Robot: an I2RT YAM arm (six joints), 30 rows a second.
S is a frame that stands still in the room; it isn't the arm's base.
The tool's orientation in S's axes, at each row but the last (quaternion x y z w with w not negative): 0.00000, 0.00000, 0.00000, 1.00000; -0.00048, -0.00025, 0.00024, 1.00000; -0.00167, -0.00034, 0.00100, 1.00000; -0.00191, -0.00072, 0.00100, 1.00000; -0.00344, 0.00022, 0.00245, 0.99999; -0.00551, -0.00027, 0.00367, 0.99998; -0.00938, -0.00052, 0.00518, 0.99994; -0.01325, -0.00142, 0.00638, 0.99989; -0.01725, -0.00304, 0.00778, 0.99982; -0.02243, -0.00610, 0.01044, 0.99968; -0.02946, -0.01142, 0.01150, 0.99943
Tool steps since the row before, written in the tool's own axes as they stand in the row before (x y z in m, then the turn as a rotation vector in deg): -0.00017, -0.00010, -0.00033, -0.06, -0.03, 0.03; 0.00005, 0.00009, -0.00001, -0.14, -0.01, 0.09; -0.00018, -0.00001, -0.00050, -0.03, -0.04, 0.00; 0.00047, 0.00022, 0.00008, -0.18, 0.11, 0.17; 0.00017, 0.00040, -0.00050, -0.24, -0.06, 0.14; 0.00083, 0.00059, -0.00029, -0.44, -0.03, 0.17; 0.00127, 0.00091, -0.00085, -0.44, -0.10, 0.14; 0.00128, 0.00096, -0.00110, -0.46, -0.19, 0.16; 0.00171, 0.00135, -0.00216, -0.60, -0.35, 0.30; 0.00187, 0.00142, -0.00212, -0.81, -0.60, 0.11; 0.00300, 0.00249, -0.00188, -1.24, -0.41, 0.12
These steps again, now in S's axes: -0.00017, -0.00010, -0.00033, -0.06, -0.03, 0.03; 0.00005, 0.00009, -0.00001, -0.14, -0.01, 0.09; -0.00018, -0.00001, -0.00050, -0.03, -0.04, 0.00; 0.00047, 0.00022, 0.00008, -0.18, 0.11, 0.17; 0.00017, 0.00040, -0.00050, -0.24, -0.06, 0.14; 0.00083, 0.00059, -0.00030, -0.44, -0.03, 0.17; 0.00126, 0.00091, -0.00087, -0.44, -0.10, 0.14; 0.00127, 0.00095, -0.00112, -0.46, -0.19, 0.16; 0.00170, 0.00130, -0.00220, -0.60, -0.35, 0.31; 0.00187, 0.00136, -0.00216, -0.80, -0.61, 0.13; 0.00299, 0.00245, -0.00196, -1.23, -0.43, 0.12
